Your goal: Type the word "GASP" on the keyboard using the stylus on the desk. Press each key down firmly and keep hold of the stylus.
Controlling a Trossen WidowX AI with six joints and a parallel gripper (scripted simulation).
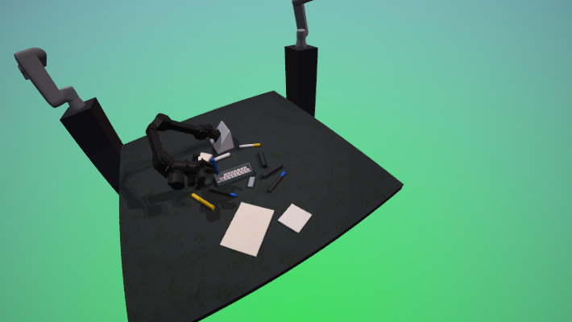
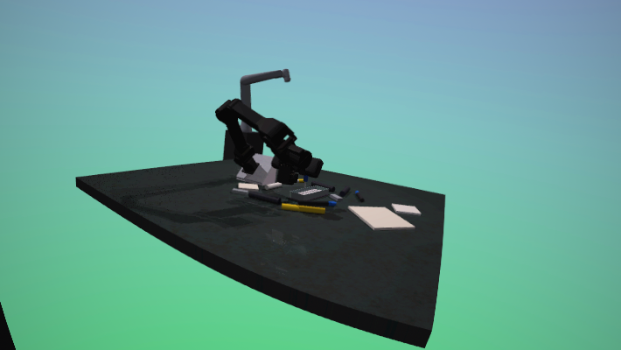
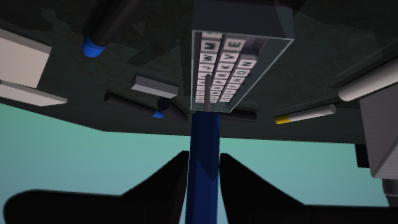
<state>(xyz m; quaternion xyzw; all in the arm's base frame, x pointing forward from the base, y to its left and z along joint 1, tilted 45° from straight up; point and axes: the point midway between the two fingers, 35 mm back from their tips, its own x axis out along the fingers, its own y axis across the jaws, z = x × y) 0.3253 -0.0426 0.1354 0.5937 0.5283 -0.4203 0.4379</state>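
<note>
Now: gripper tip 130 mm to the right of the grey block, 90 mm above it and 80 mm short of it. Round my gripper tip: blue stylus: 10 mm below; then yellow marker: 120 mm to the right, 90 mm below, 60 mm ahead; then white yellow-tipped pen: 250 mm to the left, 180 mm behind, 90 mm below.
</note>
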